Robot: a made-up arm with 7 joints. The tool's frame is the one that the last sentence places.
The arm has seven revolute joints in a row. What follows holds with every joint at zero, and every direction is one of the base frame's.
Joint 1 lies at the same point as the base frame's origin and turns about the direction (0.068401, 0.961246, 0.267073).
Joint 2 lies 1.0 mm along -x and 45.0 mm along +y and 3.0 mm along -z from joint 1 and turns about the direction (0.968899, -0.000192, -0.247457).
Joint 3 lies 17.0 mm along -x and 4.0 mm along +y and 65.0 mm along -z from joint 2 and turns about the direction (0.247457, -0.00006, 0.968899).
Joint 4 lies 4.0 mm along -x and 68.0 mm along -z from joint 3 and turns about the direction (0.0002, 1, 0.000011).
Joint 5 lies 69.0 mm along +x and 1.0 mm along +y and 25.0 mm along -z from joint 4 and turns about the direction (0.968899, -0.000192, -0.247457).
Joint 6 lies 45.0 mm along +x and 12.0 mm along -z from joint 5 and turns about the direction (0.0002, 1, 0.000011).
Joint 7 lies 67.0 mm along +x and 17.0 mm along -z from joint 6 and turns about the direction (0.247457, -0.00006, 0.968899).
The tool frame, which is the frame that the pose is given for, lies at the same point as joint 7; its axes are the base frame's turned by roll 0.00, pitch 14.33 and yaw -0.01 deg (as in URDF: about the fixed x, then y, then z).
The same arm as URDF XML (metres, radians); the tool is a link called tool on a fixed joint. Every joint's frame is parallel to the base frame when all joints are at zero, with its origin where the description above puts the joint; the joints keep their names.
<robot name="arm">
<joint name="tool_fixed" type="fixed"><parent link="link7"/><child link="tool"/><origin xyz="0 0 0" rpy="0 0.2501 -0.0002"/></joint>
<joint name="joint 7" type="continuous"><parent link="link6"/><child link="link7"/><origin xyz="0.067 0 -0.017"/><axis xyz="0.247497 -0.0001 0.968889"/></joint>
<joint name="joint 6" type="continuous"><parent link="link5"/><child link="link6"/><origin xyz="0.045 0 -0.012"/><axis xyz="0.0002 1 0"/></joint>
<joint name="joint 5" type="continuous"><parent link="link4"/><child link="link5"/><origin xyz="0.069 0.001 -0.025"/><axis xyz="0.968889 -0.0002 -0.247497"/></joint>
<joint name="joint 4" type="continuous"><parent link="link3"/><child link="link4"/><origin xyz="-0.004 0 -0.068"/><axis xyz="0.0002 1 0"/></joint>
<joint name="joint 3" type="continuous"><parent link="link2"/><child link="link3"/><origin xyz="-0.017 0.004 -0.065"/><axis xyz="0.247497 -0.0001 0.968889"/></joint>
<joint name="joint 2" type="continuous"><parent link="link1"/><child link="link2"/><origin xyz="-0.001 0.045 -0.003"/><axis xyz="0.968889 -0.0002 -0.247497"/></joint>
<joint name="joint 1" type="continuous"><parent link="base"/><child link="link1"/><origin xyz="0 0 0"/><axis xyz="0.068403 0.961235 0.26711"/></joint>
<link name="base"/>
<link name="link1"/>
<link name="link2"/>
<link name="link3"/>
<link name="link4"/>
<link name="link5"/>
<link name="link6"/>
<link name="link7"/>
<link name="tool"/>
</robot>

